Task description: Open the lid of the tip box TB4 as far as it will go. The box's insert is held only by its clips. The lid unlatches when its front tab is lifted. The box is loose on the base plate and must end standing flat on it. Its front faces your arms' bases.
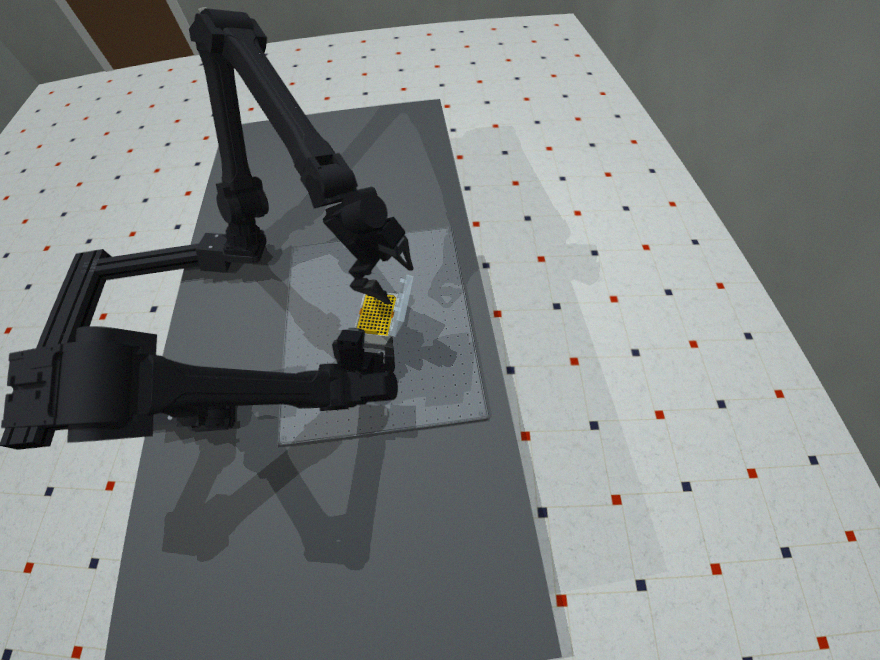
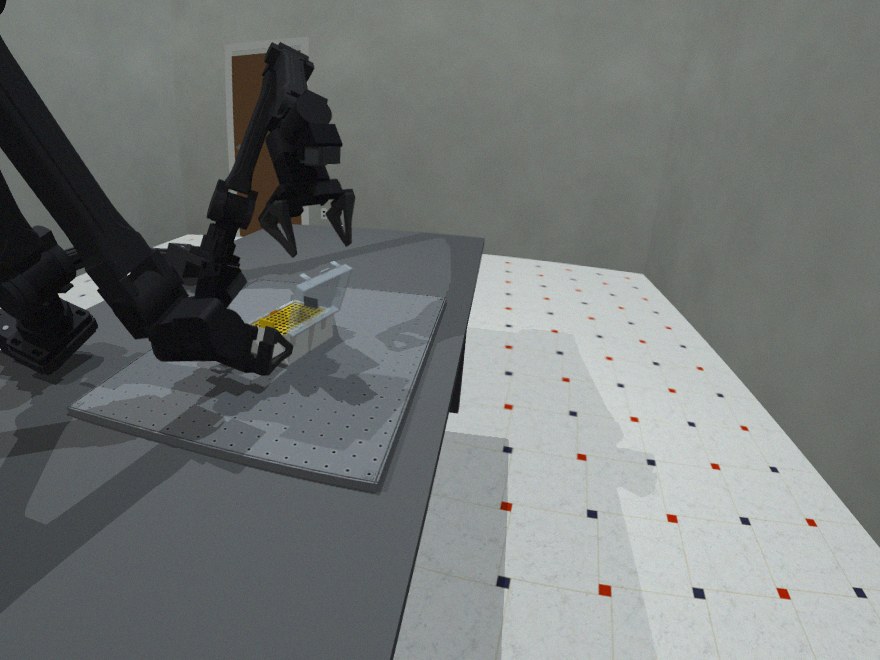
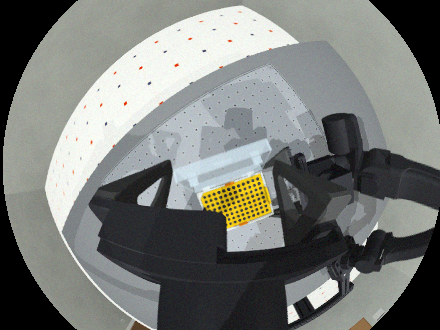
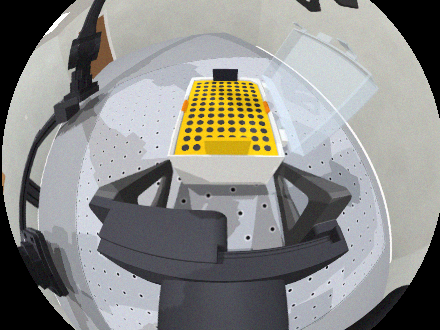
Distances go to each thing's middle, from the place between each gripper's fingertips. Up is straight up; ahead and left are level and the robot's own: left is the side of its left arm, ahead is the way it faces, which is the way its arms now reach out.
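Tip box TB4 [image 2: 302, 344]: 30 mm ahead of my right hand [image 2: 270, 342], 50 mm to the left of it, 30 mm above it. Clear lid [image 4: 308, 78]: 80 mm ahead of my right hand, 40 mm to the left of it, 70 mm above it. Yellow insert [image 1: 375, 318]: 20 mm ahead of my right hand, 60 mm to the left of it, 20 mm above it.
Tip box TB4: 120 mm below my left hand [image 2: 322, 250], 60 mm behind it, 10 mm to the left of it. Yellow insert: 130 mm below my left hand, 70 mm behind it, 10 mm to the left of it. My left hand: 80 mm above the clear lid, 10 mm past it.
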